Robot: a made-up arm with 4 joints.
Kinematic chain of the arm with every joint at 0, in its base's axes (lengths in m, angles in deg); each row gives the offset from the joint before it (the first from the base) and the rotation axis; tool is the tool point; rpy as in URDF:
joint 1: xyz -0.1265 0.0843 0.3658 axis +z
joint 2: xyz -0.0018 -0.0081 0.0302 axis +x
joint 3: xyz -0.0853 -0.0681 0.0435 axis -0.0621 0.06 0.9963
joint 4: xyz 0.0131 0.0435 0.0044 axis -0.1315 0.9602 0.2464
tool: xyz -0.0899 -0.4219 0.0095 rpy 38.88 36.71 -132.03
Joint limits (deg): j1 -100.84..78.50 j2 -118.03..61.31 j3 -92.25..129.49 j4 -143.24..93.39
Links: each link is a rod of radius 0.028 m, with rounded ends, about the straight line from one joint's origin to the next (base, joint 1, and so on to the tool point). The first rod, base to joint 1, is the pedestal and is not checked.
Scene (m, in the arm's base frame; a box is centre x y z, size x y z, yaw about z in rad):
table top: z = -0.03
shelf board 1: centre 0 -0.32 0.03 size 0.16 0.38 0.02 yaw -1.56
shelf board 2: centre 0 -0.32 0.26 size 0.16 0.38 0.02 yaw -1.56
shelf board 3: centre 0 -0.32 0.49 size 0.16 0.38 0.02 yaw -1.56
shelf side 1: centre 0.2 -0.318 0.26 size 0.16 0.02 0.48 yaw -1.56
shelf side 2: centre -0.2 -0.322 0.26 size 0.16 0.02 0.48 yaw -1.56
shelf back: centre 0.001 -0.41 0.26 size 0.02 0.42 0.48 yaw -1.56
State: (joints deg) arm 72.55 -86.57 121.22 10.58
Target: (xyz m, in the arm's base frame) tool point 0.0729 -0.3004 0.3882
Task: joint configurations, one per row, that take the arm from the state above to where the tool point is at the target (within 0.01 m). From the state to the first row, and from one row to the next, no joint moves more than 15 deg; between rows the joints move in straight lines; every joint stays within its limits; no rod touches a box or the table.
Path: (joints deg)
1: 59.02 -76.64 119.82 5.65
2: 45.49 -66.71 118.41 0.72
3: 31.96 -56.78 117.01 -4.20
4: 18.43 -46.85 115.61 -9.13
5: 4.90 -36.92 114.21 -14.06
6: -8.63 -26.99 112.80 -18.99
7: -22.16 -17.05 111.40 -23.91
8: -35.69 -7.12 110.00 -28.84
9: -24.65 -5.77 96.12 -28.98
10: -13.61 -4.42 82.24 -29.11
11: -2.57 -3.07 68.36 -29.25
12: 8.46 -1.72 54.49 -29.38
13: 19.50 -0.37 40.61 -29.52

